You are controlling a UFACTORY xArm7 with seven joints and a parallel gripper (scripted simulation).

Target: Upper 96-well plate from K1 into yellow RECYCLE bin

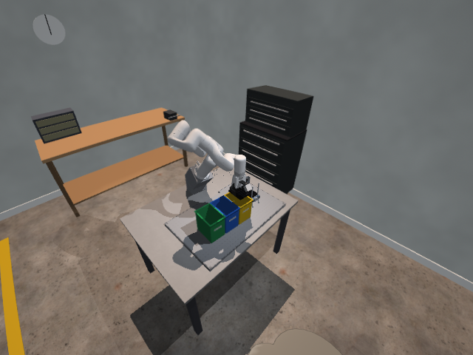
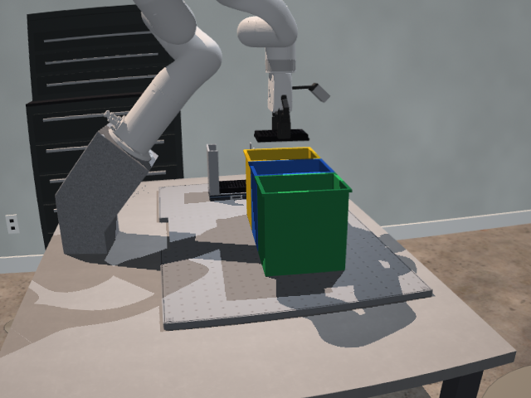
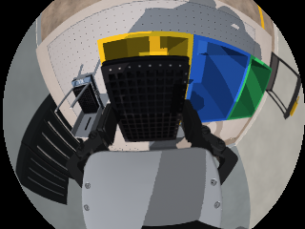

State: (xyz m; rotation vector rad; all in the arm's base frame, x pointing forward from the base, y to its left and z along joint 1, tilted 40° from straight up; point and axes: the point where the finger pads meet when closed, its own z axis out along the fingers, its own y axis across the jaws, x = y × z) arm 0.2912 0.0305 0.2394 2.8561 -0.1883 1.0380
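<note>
My hand is 15 cm above the yellow bin. From my hand the other things lie so: green bin 26 cm to the right, 15 cm below, 5 cm behind; then blue bin 15 cm below, 13 cm to the right, 3 cm behind.
</note>
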